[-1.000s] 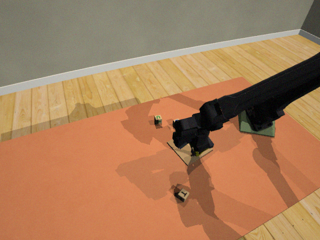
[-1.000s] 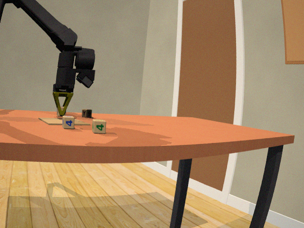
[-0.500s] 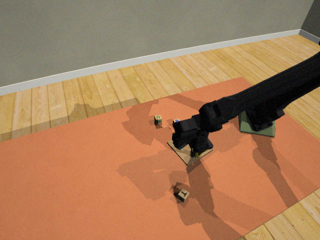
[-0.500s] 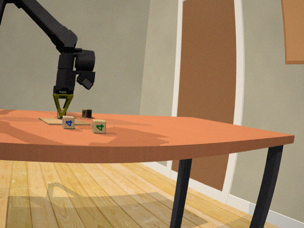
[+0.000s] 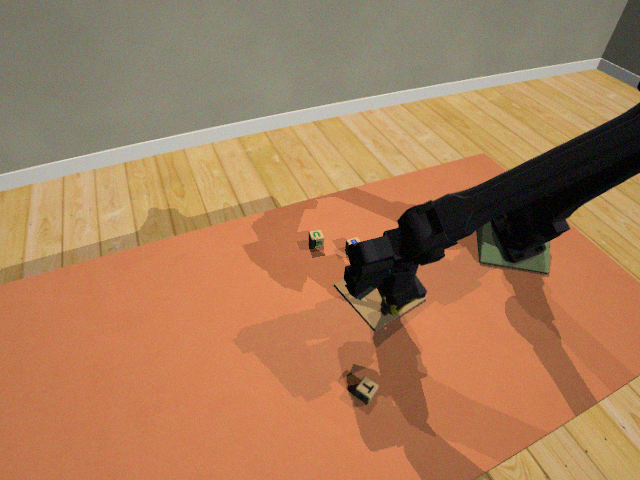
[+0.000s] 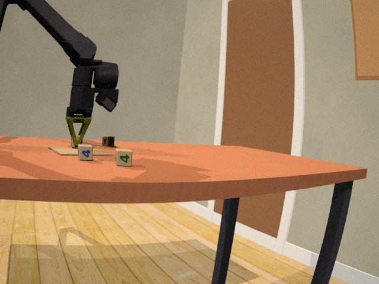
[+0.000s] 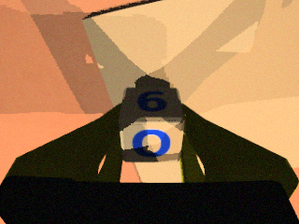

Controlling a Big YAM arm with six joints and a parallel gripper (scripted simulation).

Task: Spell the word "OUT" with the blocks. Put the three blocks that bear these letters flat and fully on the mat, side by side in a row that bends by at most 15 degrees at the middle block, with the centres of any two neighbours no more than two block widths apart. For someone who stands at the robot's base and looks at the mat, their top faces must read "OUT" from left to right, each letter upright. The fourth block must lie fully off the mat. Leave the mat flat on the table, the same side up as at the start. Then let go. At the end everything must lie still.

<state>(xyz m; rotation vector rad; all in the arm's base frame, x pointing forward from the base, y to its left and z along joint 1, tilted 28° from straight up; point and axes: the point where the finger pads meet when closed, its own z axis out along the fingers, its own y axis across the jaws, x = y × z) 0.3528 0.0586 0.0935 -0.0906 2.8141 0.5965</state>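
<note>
Now: the O block right at my hand. The rest, counted from my hand: tan mat: 50 mm to the right, 20 mm below; then wooden block: 180 mm to the right, 20 mm ahead.
</note>
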